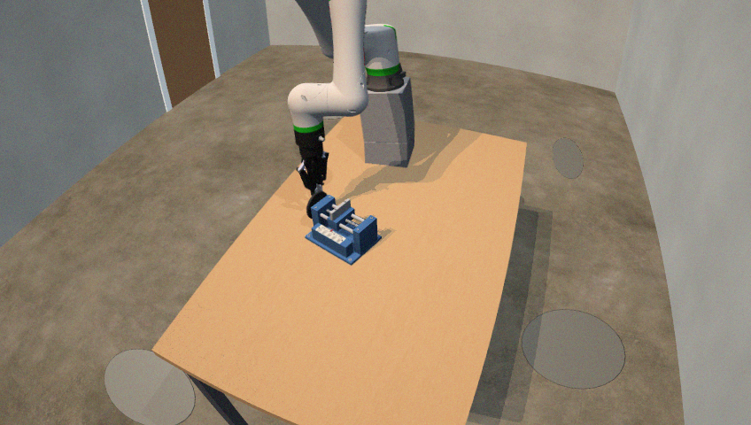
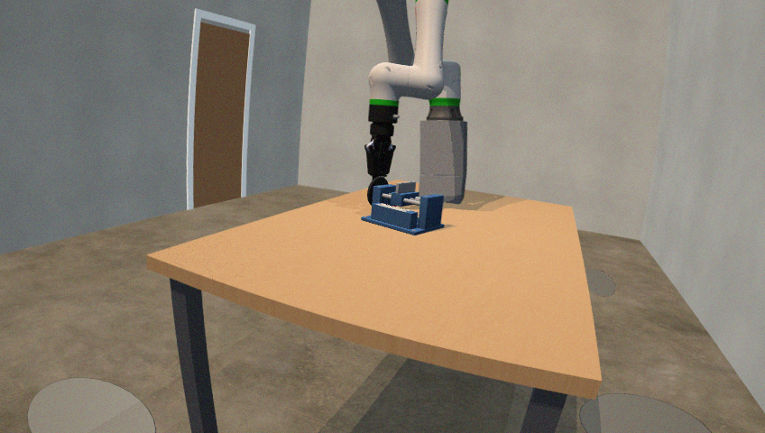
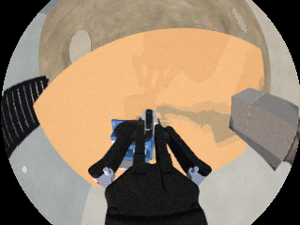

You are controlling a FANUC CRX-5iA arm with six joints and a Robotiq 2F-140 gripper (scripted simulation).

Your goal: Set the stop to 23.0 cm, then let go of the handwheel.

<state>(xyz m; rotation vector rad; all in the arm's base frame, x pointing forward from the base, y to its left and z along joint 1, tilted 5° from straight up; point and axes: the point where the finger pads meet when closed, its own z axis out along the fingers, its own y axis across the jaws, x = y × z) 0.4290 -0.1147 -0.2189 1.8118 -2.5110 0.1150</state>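
My hand is 12 cm to the right of the grey stop plate, 9 cm short of it and 1 cm below it. The rest, counted from my hand: black handwheel (1 cm to the left, 1 cm below, 1 cm ahead).
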